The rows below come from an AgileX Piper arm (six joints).
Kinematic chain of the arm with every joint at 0, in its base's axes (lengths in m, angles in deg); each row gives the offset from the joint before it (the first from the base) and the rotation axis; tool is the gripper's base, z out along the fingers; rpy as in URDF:
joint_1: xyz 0 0 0.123 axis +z
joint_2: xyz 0 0 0 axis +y
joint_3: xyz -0.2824 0 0.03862 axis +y
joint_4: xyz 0.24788 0 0.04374 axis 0.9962 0 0.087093
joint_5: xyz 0 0 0 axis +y
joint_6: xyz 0.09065 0 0.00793 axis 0.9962 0 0.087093
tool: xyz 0 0 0 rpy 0 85.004 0
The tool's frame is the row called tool.
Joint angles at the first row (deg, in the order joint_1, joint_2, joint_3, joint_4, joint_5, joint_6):
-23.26, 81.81, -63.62, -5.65, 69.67, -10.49
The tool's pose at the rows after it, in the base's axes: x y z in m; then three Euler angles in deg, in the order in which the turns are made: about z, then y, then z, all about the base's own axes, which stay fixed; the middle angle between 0 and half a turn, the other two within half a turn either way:
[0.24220 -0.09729 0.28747 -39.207 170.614 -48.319]
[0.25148 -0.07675 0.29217 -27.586 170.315 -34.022]
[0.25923 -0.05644 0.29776 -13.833 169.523 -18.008]
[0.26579 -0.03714 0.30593 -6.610 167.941 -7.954]
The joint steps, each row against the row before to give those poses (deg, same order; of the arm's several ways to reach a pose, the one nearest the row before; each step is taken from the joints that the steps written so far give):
2.90, 0.00, -1.16, 0.97, 0.05, 0.55
4.42, 0.00, -1.06, 1.49, 0.12, 1.30
4.04, 0.00, -1.23, 2.01, 0.00, 1.22
3.95, 0.00, -1.75, 1.18, 0.11, 0.81

